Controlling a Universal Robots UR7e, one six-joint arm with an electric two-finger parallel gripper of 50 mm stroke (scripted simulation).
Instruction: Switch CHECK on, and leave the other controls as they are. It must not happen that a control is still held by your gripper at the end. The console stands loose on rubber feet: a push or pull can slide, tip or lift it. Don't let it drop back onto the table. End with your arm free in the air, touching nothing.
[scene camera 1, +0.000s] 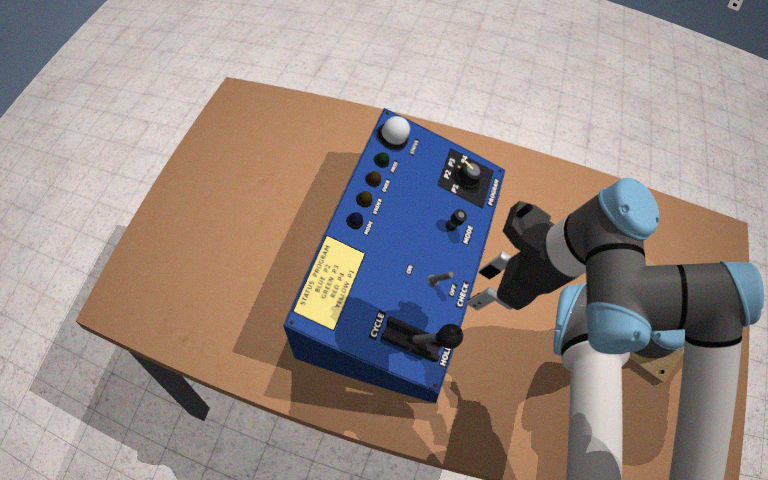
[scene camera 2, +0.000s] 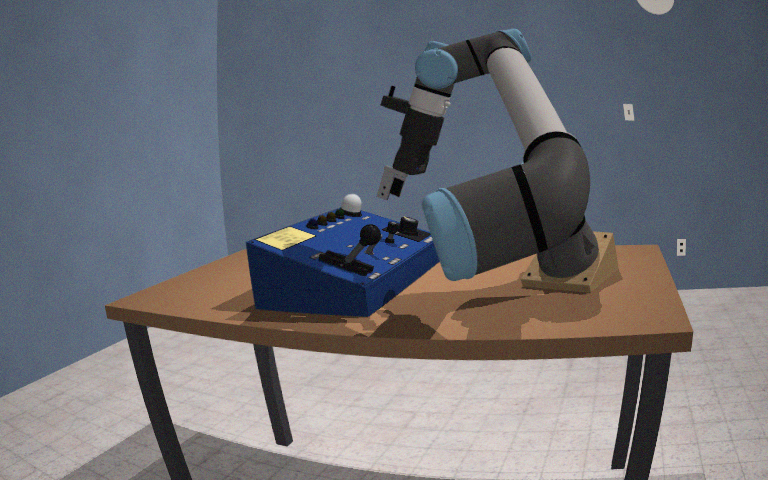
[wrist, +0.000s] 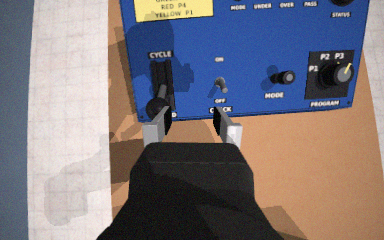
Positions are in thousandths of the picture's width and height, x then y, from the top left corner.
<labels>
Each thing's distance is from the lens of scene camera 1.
my gripper (scene camera 1: 623, 603): 0.93 m
blue console (scene camera 1: 508, 486): 1.08 m
</labels>
